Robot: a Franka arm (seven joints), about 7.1 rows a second.
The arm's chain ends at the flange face. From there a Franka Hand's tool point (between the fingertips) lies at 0.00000 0.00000 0.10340 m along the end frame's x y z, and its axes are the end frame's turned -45 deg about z.
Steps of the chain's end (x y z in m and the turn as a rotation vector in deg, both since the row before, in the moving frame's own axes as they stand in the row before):
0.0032, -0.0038, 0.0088, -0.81, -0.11, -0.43
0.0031, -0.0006, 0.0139, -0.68, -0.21, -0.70
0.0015, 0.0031, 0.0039, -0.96, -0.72, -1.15
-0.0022, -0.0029, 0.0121, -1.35, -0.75, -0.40
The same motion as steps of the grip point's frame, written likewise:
0.0038, 0.0005, 0.0088, -0.49, -0.65, -0.43
0.0015, 0.0024, 0.0139, -0.33, -0.63, -0.70
-0.0033, 0.0036, 0.0039, -0.17, -1.19, -1.15
-0.0022, -0.0028, 0.0121, -0.42, -1.48, -0.40

